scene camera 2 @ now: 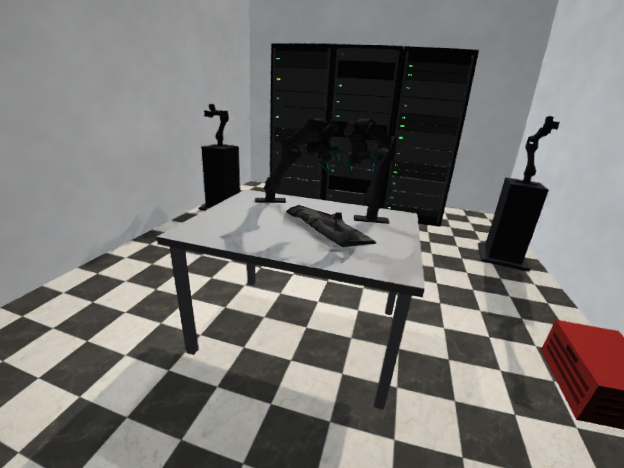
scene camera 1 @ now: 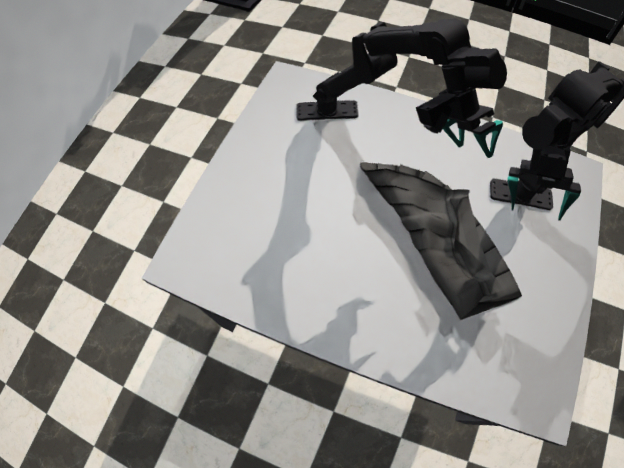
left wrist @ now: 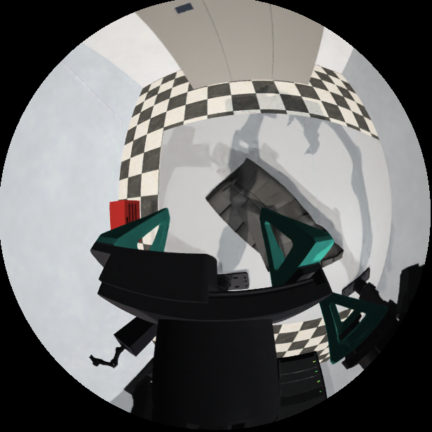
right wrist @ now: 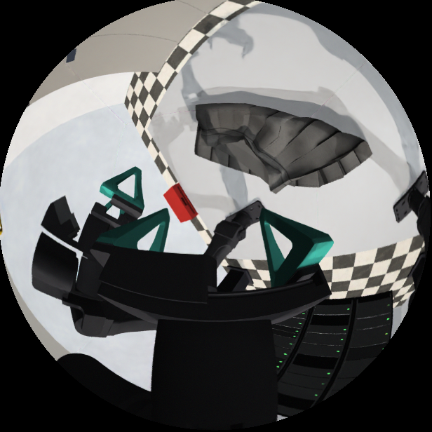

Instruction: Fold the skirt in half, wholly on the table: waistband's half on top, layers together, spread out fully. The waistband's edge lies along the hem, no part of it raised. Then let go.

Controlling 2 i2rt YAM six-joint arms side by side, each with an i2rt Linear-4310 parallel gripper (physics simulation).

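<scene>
The dark grey skirt (scene camera 1: 428, 226) (scene camera 2: 322, 227) (left wrist: 250, 195) (right wrist: 300, 145) lies folded and rumpled, diagonally, wholly on the table (scene camera 1: 226, 221) (scene camera 2: 201, 229). A crooked ridge runs along its upper layer. Near the middle of its far long edge, a small bunch stands up, clearest in scene camera 2. Pleats show at both ends. I cannot tell the waistband from the hem. My left gripper (scene camera 1: 536, 214) (scene camera 2: 361, 170) (left wrist: 214, 212) is open and empty, high beyond the skirt's right part. My right gripper (scene camera 1: 474, 151) (scene camera 2: 330, 165) (right wrist: 214, 212) is open and empty, raised beyond the skirt's far edge.
The arm bases (scene camera 1: 348, 109) (scene camera 1: 497, 191) stand on the table's far side, one beyond each end of the skirt. The two grippers hang near each other. Server racks (scene camera 2: 370, 70) stand behind the table. A red box (scene camera 2: 594, 352) stands on the floor at the right.
</scene>
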